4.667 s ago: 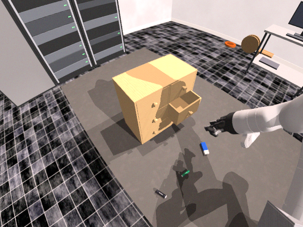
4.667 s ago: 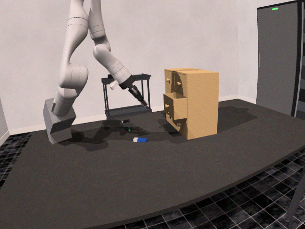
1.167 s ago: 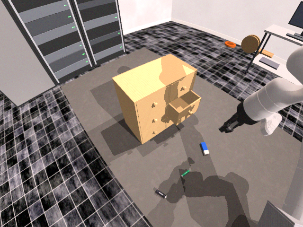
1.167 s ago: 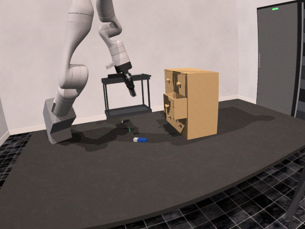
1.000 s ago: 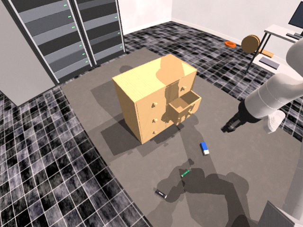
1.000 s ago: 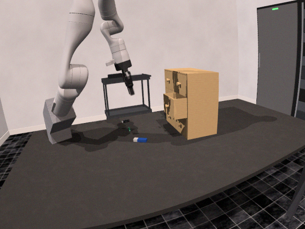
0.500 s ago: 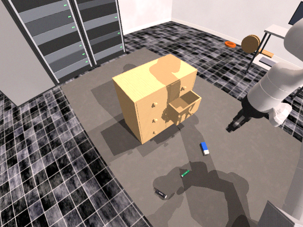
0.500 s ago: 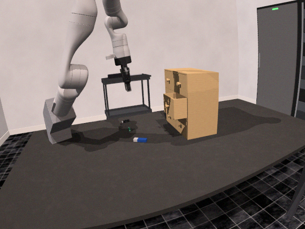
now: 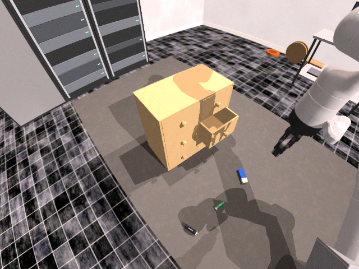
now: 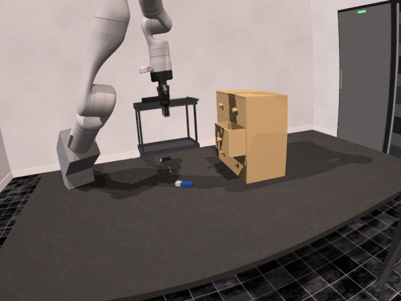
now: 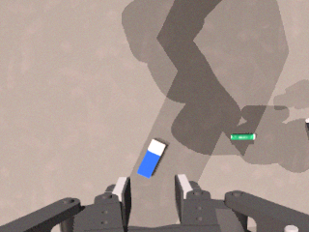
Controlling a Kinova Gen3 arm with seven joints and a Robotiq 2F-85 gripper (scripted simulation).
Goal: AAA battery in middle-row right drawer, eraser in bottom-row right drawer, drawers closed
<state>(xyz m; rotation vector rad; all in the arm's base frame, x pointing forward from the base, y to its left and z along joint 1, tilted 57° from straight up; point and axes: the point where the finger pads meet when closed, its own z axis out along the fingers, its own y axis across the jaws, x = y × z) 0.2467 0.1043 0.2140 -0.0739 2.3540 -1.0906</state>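
Now: hand 40 mm short of the green AAA battery, 160 mm to the right of it and 280 mm above it. Round my hand: dark AAA battery 70 mm ahead, 300 mm to the left, 280 mm below; white eraser 40 mm ahead, 10 mm to the right, 280 mm below.
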